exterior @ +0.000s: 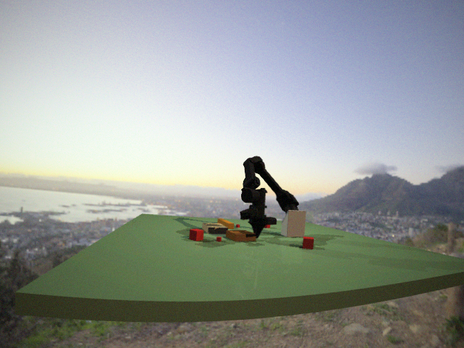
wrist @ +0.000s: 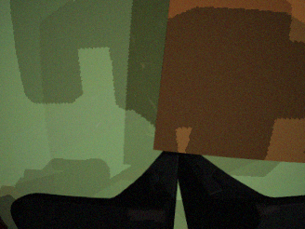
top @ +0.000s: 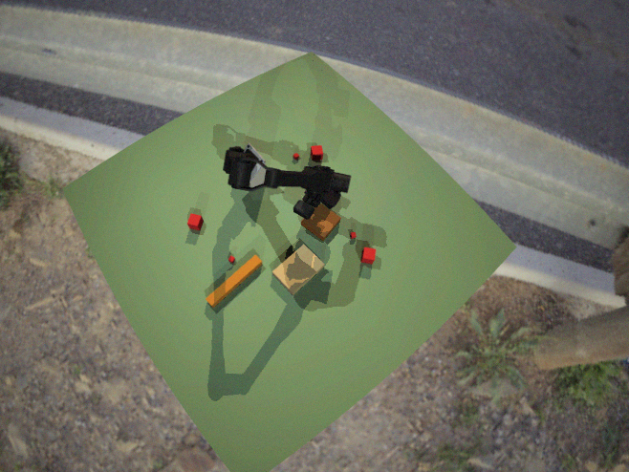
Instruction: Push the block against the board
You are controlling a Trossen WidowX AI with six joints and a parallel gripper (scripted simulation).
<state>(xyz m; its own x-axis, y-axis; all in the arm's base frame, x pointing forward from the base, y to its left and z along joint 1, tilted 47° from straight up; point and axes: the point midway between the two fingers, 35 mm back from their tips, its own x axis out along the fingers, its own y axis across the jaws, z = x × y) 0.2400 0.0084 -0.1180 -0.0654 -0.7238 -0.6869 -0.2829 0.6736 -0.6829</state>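
Now: gripper tip 7 cm short of the brown square block, 2 cm to the left of it and 1 cm below it. Round my gripper tip: tan block: 15 cm ahead, 20 cm to the right, 1 cm above; then orange board: 4 cm ahead, 39 cm to the right, 1 cm above.
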